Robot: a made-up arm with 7 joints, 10 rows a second.
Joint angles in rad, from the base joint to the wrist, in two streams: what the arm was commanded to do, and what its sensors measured. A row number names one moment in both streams.
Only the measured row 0 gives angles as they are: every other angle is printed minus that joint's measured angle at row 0.
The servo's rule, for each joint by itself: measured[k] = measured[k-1] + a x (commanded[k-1-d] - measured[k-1]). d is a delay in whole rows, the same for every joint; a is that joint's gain. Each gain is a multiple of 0.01, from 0.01 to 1. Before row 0 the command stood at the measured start. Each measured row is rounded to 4 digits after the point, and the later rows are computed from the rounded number. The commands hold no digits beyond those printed.
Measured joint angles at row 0:
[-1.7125 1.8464 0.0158 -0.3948 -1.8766 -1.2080 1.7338]
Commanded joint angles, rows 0 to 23:
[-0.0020 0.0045 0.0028 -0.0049 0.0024 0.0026 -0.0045]
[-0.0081 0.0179 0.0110 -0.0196 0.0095 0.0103 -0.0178]
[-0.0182 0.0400 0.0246 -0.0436 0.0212 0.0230 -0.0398]
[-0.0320 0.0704 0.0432 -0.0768 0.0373 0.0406 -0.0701]
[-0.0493 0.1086 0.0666 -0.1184 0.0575 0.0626 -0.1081]
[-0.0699 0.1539 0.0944 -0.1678 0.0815 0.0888 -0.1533]
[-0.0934 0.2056 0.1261 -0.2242 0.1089 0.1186 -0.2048]
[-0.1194 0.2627 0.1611 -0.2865 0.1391 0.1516 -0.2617]
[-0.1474 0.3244 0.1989 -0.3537 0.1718 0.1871 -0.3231]
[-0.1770 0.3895 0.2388 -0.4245 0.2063 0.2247 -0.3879]
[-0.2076 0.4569 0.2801 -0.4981 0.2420 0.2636 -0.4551]
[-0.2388 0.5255 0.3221 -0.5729 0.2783 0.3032 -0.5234]
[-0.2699 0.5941 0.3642 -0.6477 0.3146 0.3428 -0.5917]
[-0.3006 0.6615 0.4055 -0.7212 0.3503 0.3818 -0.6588]
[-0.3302 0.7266 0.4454 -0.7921 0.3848 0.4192 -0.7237]
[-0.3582 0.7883 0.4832 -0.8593 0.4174 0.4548 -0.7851]
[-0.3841 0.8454 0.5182 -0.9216 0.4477 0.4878 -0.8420]
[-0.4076 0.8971 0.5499 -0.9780 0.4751 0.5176 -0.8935]
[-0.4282 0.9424 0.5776 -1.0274 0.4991 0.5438 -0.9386]
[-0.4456 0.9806 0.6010 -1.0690 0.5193 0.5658 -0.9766]
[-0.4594 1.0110 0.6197 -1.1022 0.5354 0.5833 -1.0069]
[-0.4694 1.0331 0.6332 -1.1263 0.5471 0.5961 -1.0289]
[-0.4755 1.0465 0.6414 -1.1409 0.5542 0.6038 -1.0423]
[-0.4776 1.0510 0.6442 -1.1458 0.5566 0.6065 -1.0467]
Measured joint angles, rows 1 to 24:
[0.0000 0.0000 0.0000 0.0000 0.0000 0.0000 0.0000]
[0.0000 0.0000 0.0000 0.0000 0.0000 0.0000 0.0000]
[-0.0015 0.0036 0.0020 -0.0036 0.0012 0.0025 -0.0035]
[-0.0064 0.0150 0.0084 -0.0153 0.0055 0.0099 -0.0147]
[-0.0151 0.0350 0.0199 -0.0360 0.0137 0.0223 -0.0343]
[-0.0276 0.0633 0.0364 -0.0658 0.0260 0.0397 -0.0622]
[-0.0437 0.0995 0.0578 -0.1042 0.0424 0.0615 -0.0980]
[-0.0631 0.1430 0.0838 -0.1506 0.0627 0.0874 -0.1411]
[-0.0855 0.1931 0.1138 -0.2043 0.0867 0.1170 -0.1908]
[-0.1106 0.2488 0.1474 -0.2643 0.1139 0.1499 -0.2461]
[-0.1378 0.3093 0.1840 -0.3296 0.1440 0.1852 -0.3062]
[-0.1668 0.3735 0.2229 -0.3989 0.1764 0.2227 -0.3699]
[-0.1970 0.4402 0.2635 -0.4713 0.2105 0.2616 -0.4364]
[-0.2279 0.5084 0.3051 -0.5455 0.2458 0.3011 -0.5043]
[-0.2590 0.5770 0.3471 -0.6201 0.2816 0.3407 -0.5725]
[-0.2898 0.6446 0.3886 -0.6939 0.3173 0.3797 -0.6398]
[-0.3197 0.7102 0.4289 -0.7656 0.3524 0.4172 -0.7052]
[-0.3482 0.7727 0.4675 -0.8340 0.3862 0.4529 -0.7675]
[-0.3748 0.8309 0.5035 -0.8979 0.4182 0.4861 -0.8256]
[-0.3991 0.8839 0.5364 -0.9564 0.4478 0.5160 -0.8786]
[-0.4206 0.9307 0.5657 -1.0082 0.4745 0.5424 -0.9254]
[-0.4391 0.9706 0.5908 -1.0526 0.4978 0.5646 -0.9653]
[-0.4541 1.0029 0.6113 -1.0888 0.5174 0.5824 -0.9977]
[-0.4654 1.0271 0.6268 -1.1162 0.5328 0.5954 -1.0220]
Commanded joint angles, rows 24 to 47:
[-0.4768 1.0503 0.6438 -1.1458 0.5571 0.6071 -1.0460]
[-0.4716 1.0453 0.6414 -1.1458 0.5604 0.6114 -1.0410]
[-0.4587 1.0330 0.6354 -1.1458 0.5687 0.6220 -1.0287]
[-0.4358 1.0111 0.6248 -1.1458 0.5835 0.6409 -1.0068]
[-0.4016 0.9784 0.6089 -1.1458 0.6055 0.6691 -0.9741]
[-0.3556 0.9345 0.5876 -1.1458 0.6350 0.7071 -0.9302]
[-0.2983 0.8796 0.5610 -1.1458 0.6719 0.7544 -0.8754]
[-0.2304 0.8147 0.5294 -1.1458 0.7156 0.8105 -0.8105]
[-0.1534 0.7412 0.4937 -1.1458 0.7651 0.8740 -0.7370]
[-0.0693 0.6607 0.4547 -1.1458 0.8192 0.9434 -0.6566]
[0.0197 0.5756 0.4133 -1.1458 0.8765 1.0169 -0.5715]
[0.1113 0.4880 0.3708 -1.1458 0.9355 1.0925 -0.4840]
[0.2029 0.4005 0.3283 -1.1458 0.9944 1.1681 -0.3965]
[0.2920 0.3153 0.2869 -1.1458 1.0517 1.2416 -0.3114]
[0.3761 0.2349 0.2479 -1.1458 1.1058 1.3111 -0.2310]
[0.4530 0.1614 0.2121 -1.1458 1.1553 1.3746 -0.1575]
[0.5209 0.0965 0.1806 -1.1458 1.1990 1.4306 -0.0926]
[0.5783 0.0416 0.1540 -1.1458 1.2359 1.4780 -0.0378]
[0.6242 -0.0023 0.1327 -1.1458 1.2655 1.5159 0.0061]
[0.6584 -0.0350 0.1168 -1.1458 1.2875 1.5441 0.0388]
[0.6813 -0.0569 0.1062 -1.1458 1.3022 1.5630 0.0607]
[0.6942 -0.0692 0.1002 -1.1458 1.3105 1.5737 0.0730]
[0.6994 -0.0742 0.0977 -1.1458 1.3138 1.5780 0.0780]
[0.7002 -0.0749 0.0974 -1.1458 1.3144 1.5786 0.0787]
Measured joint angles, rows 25 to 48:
[-0.4729 1.0426 0.6372 -1.1342 0.5439 0.6034 -1.0378]
[-0.4764 1.0493 0.6422 -1.1427 0.5505 0.6063 -1.0447]
[-0.4767 1.0501 0.6433 -1.1450 0.5539 0.6071 -1.0457]
[-0.4729 1.0463 0.6420 -1.1456 0.5573 0.6112 -1.0420]
[-0.4624 1.0357 0.6373 -1.1457 0.5632 0.6215 -1.0316]
[-0.4427 1.0160 0.6284 -1.1458 0.5738 0.6399 -1.0123]
[-0.4123 0.9859 0.6146 -1.1458 0.5903 0.6676 -0.9825]
[-0.3703 0.9448 0.5954 -1.1458 0.6135 0.7051 -0.9417]
[-0.3170 0.8926 0.5710 -1.1458 0.6439 0.7519 -0.8900]
[-0.2529 0.8303 0.5415 -1.1458 0.6812 0.8076 -0.8280]
[-0.1793 0.7590 0.5076 -1.1458 0.7248 0.8707 -0.7570]
[-0.0979 0.6804 0.4700 -1.1458 0.7739 0.9398 -0.6787]
[-0.0109 0.5966 0.4297 -1.1458 0.8273 1.0130 -0.5951]
[0.0795 0.5097 0.3879 -1.1458 0.8836 1.0885 -0.5084]
[0.1708 0.4223 0.3456 -1.1458 0.9412 1.1641 -0.4211]
[0.2605 0.3367 0.3039 -1.1458 0.9987 1.2377 -0.3355]
[0.3460 0.2553 0.2641 -1.1458 1.0544 1.3074 -0.2540]
[0.4252 0.1802 0.2272 -1.1458 1.1069 1.3712 -0.1787]
[0.4960 0.1132 0.1941 -1.1458 1.1548 1.4276 -0.1115]
[0.5569 0.0559 0.1656 -1.1458 1.1970 1.4755 -0.0540]
[0.6067 0.0093 0.1422 -1.1458 1.2326 1.5139 -0.0071]
[0.6450 -0.0261 0.1242 -1.1458 1.2611 1.5426 0.0287]
[0.6719 -0.0507 0.1114 -1.1458 1.2825 1.5620 0.0537]
[0.6884 -0.0655 0.1034 -1.1458 1.2971 1.5731 0.0688]

